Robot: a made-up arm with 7 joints.
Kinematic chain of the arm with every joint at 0, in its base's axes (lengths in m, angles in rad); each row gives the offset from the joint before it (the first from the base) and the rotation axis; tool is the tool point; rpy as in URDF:
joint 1: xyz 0 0 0.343 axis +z
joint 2: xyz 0 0 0 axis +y
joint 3: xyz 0 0 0.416 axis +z
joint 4: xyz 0.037 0 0 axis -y
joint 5: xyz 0.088 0 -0.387 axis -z
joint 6: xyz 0 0 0 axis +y
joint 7: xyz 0.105 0 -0.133 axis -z
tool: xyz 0 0 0 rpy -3.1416 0 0
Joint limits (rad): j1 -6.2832..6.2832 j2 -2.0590..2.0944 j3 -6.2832..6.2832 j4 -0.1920..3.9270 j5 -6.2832..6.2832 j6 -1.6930..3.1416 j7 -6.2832..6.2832
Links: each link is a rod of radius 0.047 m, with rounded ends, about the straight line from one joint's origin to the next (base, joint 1, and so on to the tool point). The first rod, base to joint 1, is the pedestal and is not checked.
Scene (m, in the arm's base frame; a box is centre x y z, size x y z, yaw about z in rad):
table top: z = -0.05
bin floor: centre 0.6 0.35 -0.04 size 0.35 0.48 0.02 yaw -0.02
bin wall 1: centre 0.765 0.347 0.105 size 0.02 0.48 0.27 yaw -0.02
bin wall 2: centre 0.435 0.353 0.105 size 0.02 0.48 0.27 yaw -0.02
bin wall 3: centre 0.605 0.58 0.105 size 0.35 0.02 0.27 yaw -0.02
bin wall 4: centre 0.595 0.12 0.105 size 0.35 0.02 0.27 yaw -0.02
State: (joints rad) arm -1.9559 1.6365 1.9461 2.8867 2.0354 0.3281 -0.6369
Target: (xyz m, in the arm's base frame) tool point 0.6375 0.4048 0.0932
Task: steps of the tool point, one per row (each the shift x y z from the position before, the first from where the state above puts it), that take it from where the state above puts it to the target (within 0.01 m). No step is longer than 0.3 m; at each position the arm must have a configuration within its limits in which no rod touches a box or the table.
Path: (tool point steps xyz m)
1: 0.1824 -0.0381 0.0863
2: 0.1890 0.0098 0.0587
3: 0.1903 0.0566 0.0302
4: 0.1858 0.1079 0.0054
5: 0.1672 0.1666 -0.0119
6: 0.1237 0.2267 -0.0200
7: 0.0494 0.2732 -0.0187
8: -0.0502 0.2863 -0.0106
9: -0.1557 0.2509 0.0013
10: 0.0143 0.0068 -0.1504
11: -0.0143 -0.0068 -0.1519

